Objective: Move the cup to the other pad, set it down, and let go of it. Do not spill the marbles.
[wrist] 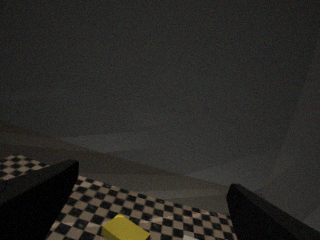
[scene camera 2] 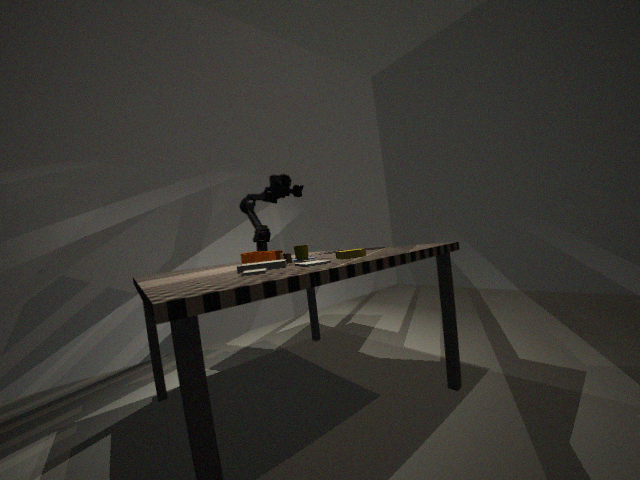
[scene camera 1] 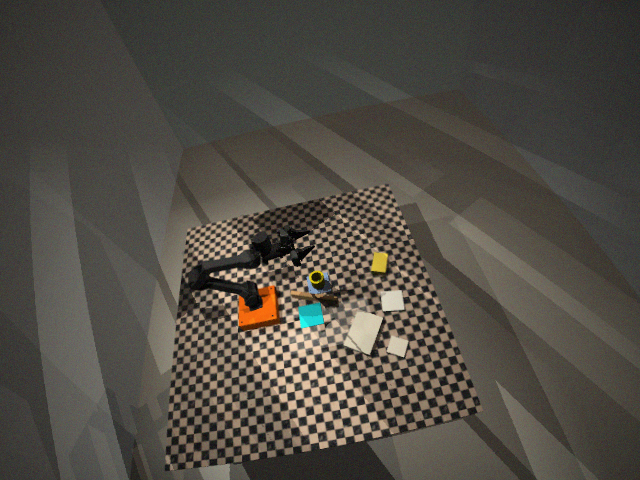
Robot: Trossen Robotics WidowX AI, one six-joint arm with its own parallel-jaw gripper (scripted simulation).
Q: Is my gripper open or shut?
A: Open.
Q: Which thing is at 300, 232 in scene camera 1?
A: My gripper.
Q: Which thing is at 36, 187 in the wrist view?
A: My gripper.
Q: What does my gripper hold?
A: Nothing.
